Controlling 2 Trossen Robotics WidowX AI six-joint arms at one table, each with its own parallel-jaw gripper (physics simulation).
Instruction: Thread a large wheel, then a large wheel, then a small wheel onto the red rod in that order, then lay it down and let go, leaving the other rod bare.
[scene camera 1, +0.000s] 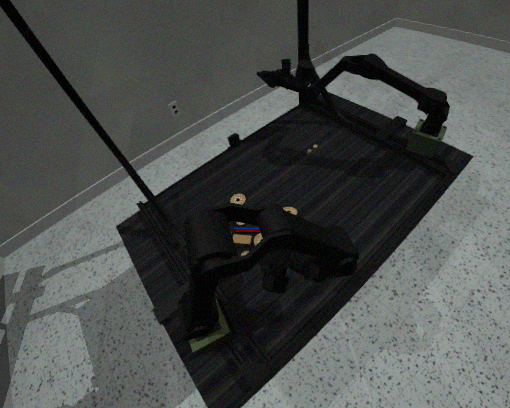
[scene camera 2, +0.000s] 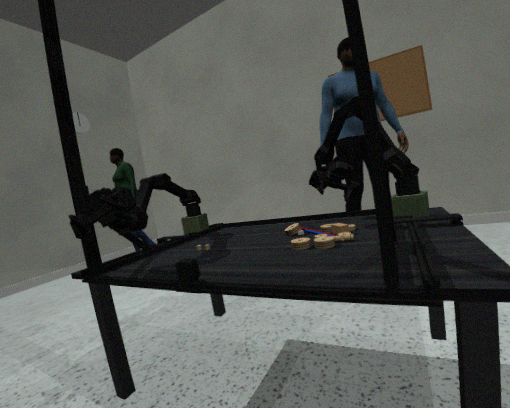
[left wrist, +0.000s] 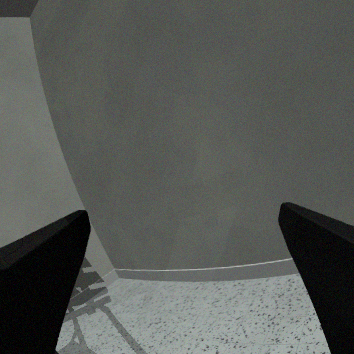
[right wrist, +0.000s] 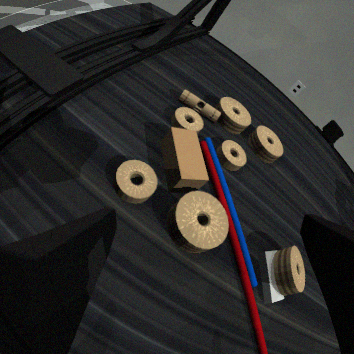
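Observation:
The red rod and the shorter blue rod lie side by side on the table, both bare. A large wheel lies flat beside the red rod. Another large wheel leans on a white block. Two more large wheels lie flat farther off. Three small wheels lie near the rods. My right gripper is open and empty, above the table and pieces. My left gripper is open and empty, facing wall and floor.
A wooden block stands beside the rods' upper end in the right wrist view. A drilled wooden cylinder lies beyond it. Two tiny tan pieces lie farther up the table in scene camera 1. The right arm hides part of the group there.

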